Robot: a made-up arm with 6 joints.
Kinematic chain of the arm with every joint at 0, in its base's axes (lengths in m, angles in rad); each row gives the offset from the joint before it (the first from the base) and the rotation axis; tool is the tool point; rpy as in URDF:
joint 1: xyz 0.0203 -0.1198 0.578 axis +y
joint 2: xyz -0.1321 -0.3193 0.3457 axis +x
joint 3: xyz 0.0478 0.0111 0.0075 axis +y
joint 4: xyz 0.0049 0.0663 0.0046 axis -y
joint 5: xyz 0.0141 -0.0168 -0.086 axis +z
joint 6: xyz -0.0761 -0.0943 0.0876 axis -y
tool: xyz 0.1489 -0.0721 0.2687 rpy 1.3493 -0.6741 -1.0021
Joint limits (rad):
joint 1: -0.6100..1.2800
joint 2: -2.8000..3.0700
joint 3: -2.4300..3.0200
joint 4: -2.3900..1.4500
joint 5: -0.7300..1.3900
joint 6: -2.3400..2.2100
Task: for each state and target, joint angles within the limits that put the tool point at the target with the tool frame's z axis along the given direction. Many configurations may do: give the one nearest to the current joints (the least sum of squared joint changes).
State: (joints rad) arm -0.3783 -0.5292 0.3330 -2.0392 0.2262 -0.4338
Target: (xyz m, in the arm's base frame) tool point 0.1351 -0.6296 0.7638 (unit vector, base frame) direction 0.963 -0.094 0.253
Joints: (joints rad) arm 0.4602 -0.2478 -0.0635 -1.7052 -0.2536 -0.6944
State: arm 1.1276 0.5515 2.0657 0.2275 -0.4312 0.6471
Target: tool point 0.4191 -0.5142 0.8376 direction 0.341 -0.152 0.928
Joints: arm 0.4736 0.2194 1.9928 0.3145 -0.5011 0.4389
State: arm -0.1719 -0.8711 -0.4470 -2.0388 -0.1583 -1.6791
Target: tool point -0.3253 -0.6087 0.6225 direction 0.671 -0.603 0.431
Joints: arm -0.5886 -0.7757 -0.2558 -2.3044 0.2725 -1.2753
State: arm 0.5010 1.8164 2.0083 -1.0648 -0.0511 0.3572
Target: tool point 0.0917 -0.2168 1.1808 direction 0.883 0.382 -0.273
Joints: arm 0.4439 2.6532 2.3877 -1.4354 -0.1545 0.5784
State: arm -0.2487 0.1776 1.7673 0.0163 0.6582 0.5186
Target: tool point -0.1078 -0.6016 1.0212 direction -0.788 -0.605 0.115
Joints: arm -0.6091 0.4006 1.2366 0.6836 -0.0753 -0.1727
